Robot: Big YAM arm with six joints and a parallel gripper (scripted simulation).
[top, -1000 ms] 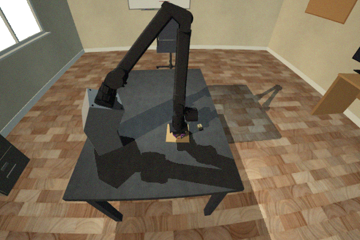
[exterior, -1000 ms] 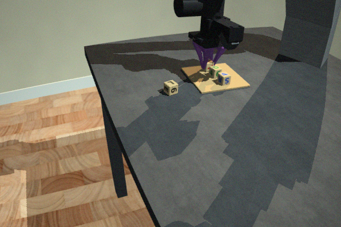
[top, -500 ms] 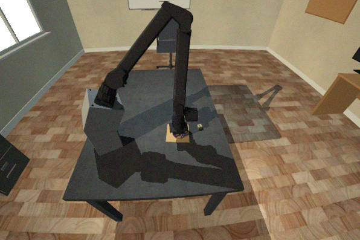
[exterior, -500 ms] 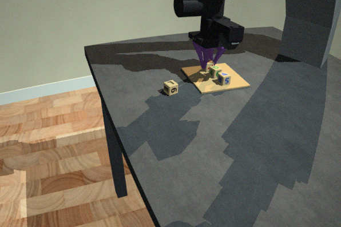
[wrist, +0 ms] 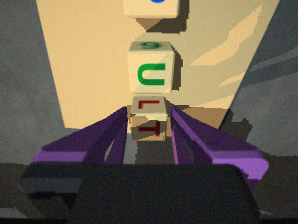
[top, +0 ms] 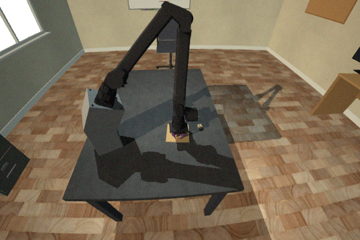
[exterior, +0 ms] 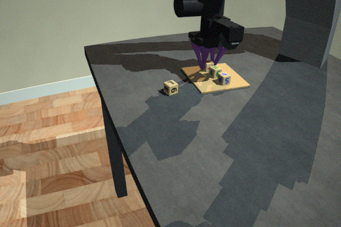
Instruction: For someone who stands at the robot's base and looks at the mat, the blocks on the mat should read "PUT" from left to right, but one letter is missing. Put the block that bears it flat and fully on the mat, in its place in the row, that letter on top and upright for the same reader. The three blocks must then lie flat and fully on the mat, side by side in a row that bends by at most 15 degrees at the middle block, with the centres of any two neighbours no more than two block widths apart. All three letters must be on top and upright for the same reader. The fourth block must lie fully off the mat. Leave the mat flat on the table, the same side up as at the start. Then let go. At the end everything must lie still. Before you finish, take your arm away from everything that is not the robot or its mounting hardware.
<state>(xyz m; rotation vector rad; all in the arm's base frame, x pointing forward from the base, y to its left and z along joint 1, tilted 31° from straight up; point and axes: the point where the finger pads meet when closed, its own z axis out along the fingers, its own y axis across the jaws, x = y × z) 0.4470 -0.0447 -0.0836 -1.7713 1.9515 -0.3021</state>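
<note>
Now: the T block right at my hand. Also, from my hand: mat 4 cm to the left, 2 cm below.
</note>
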